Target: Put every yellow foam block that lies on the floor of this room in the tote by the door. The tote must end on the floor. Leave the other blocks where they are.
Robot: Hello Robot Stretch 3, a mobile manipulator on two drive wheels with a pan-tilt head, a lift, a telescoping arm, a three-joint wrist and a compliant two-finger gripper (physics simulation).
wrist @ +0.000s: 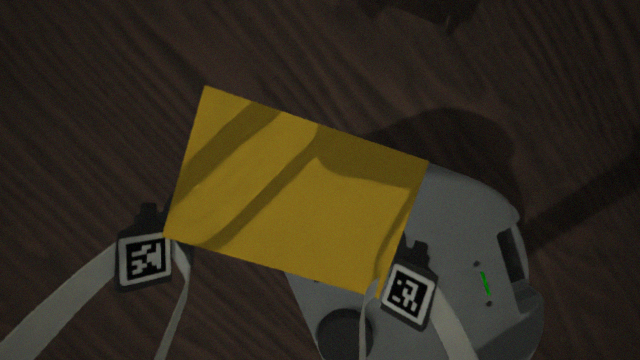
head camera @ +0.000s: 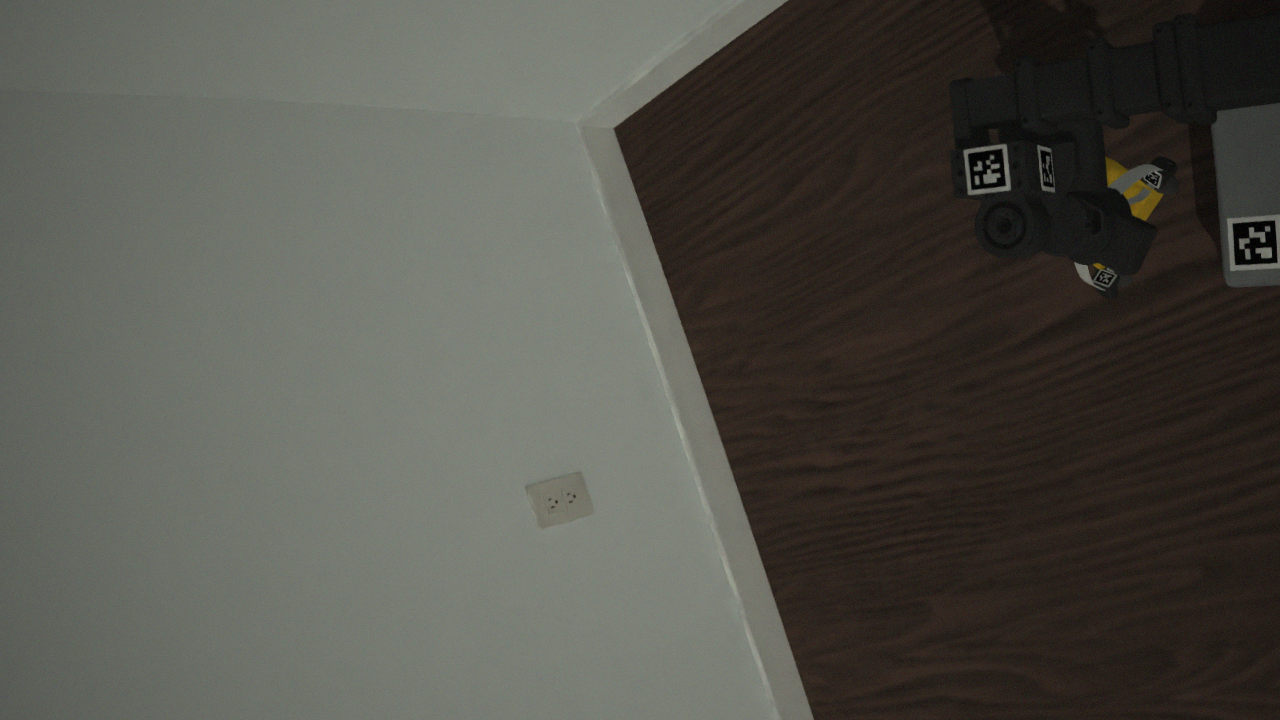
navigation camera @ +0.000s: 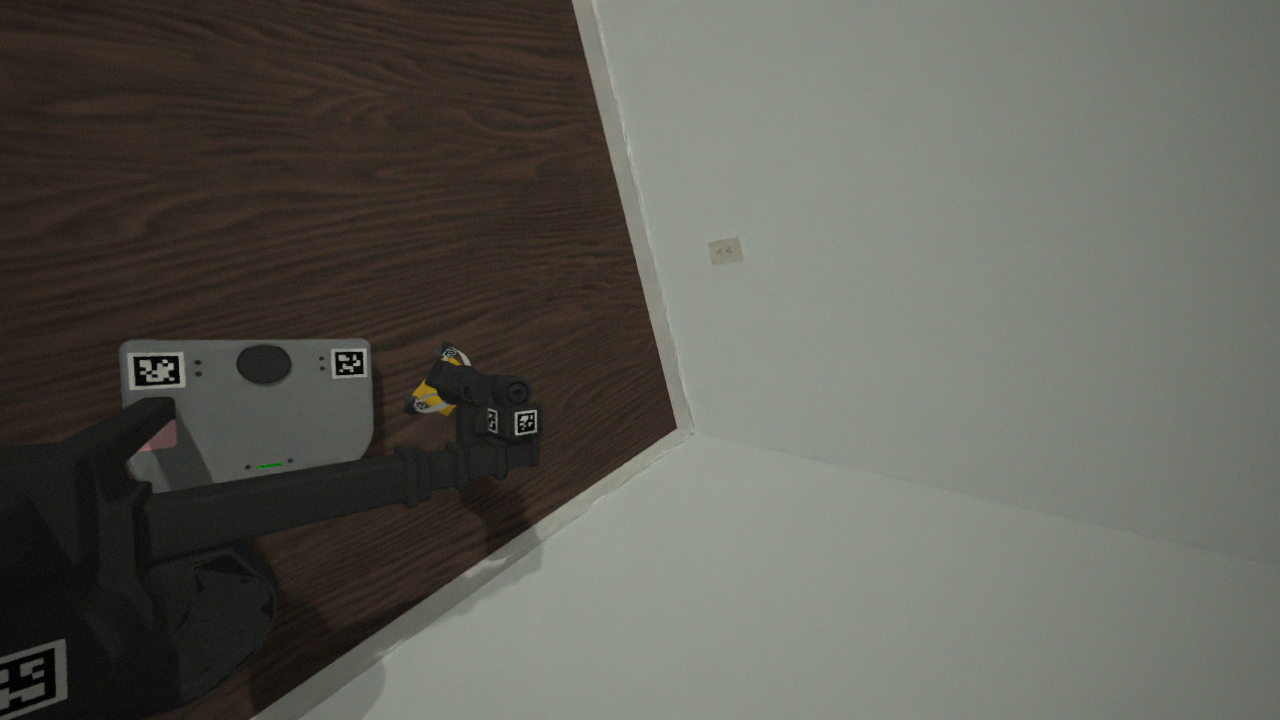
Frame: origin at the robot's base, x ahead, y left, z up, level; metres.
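Seen in the pictures: gripper, fingertip midpoint: (navigation camera: 425, 377); robot's base, link origin: (navigation camera: 264, 361).
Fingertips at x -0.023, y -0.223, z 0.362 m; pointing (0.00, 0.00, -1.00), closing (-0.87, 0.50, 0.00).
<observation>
Offsets run from my fingertips to a thing's top centre. Level surfaces: height alone.
A yellow foam block @[0.015 m back, 0.026 m right, 0.055 m up] (head camera: 1144, 206) (navigation camera: 426, 395) (wrist: 300, 200) is between the two fingertips of my gripper (head camera: 1136, 228) (navigation camera: 427, 377) (wrist: 292, 227). The gripper is shut on it, with one fingertip at each short side in the wrist view. The block is held above the floor; in the wrist view it overlaps part of my base, which lies lower. It is tilted in that view, and the wrist and fingers partly hide it in the head and navigation views. The tote and the door do not show in these views.
My grey base (head camera: 1248, 179) (navigation camera: 304, 411) (wrist: 460, 210) is close beside the held block. Two white walls with baseboards (head camera: 662, 340) (navigation camera: 646, 268) meet in a corner beyond the gripper. A wall outlet @[0.333 m ahead, 0.846 m right, 0.095 m up] (head camera: 560, 499) (navigation camera: 725, 250) is on one wall. The floor @[0.362 m down] (head camera: 939, 447) (navigation camera: 358, 179) is dark wood.
</observation>
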